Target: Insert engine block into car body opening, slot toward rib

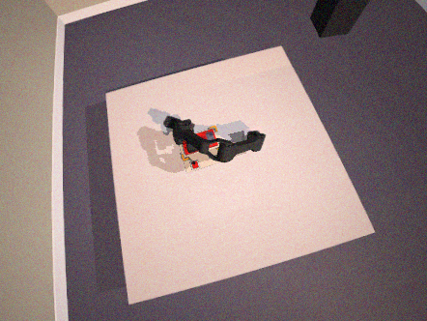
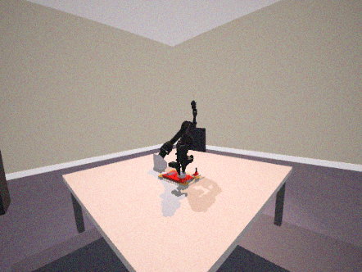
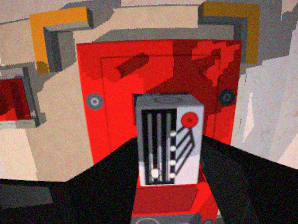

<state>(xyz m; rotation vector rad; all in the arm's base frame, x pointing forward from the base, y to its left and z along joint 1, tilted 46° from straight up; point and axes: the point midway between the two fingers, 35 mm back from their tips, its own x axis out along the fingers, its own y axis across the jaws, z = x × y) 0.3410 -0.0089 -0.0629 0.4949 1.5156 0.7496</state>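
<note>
Now: the engine block 1 cm below my gripper tip.
</note>
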